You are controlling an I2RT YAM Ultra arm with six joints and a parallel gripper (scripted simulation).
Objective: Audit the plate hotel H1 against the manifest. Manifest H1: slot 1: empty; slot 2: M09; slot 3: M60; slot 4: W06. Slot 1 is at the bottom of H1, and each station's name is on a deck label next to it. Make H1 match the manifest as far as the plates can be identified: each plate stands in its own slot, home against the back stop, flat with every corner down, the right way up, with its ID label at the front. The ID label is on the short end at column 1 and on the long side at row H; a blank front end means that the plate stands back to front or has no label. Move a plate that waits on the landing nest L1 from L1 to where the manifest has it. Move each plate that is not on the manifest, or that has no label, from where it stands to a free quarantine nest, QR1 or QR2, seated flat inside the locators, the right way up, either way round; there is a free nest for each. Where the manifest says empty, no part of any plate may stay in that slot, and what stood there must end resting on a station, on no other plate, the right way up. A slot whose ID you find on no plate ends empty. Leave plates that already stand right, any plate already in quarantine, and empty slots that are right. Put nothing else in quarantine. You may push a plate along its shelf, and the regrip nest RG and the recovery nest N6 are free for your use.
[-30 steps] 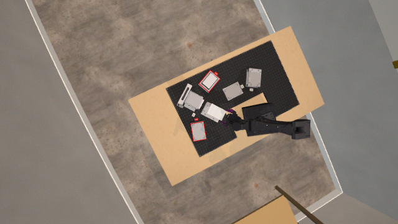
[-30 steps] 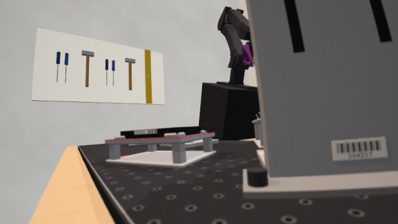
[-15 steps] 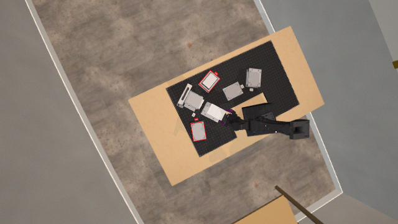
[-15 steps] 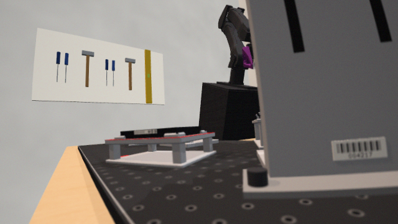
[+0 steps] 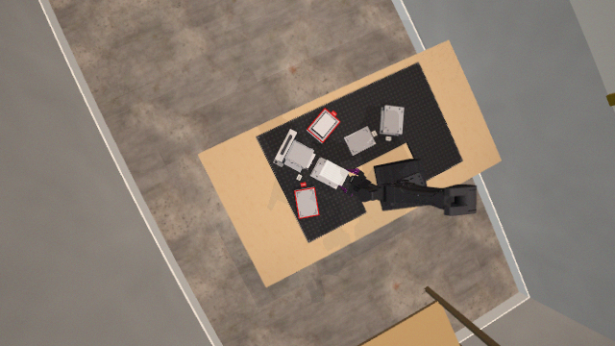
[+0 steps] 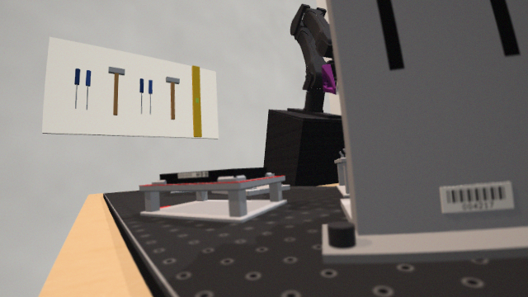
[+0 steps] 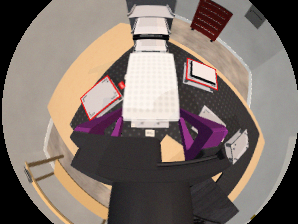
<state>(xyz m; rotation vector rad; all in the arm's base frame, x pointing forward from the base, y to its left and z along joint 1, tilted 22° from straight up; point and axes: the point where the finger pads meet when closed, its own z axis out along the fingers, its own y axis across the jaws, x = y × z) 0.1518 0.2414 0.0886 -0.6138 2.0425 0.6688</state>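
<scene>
The white well plate lies 40 mm ahead of my hand and 30 mm to the left of it. From my hand the other things lie so: plate hotel H1 (240 mm ahead, 210 mm to the left, 60 mm below); red-rimmed nest (210 mm to the left, 170 mm below, 70 mm behind); black-sided plate (300 mm ahead, 160 mm below, 50 mm to the right).
</scene>
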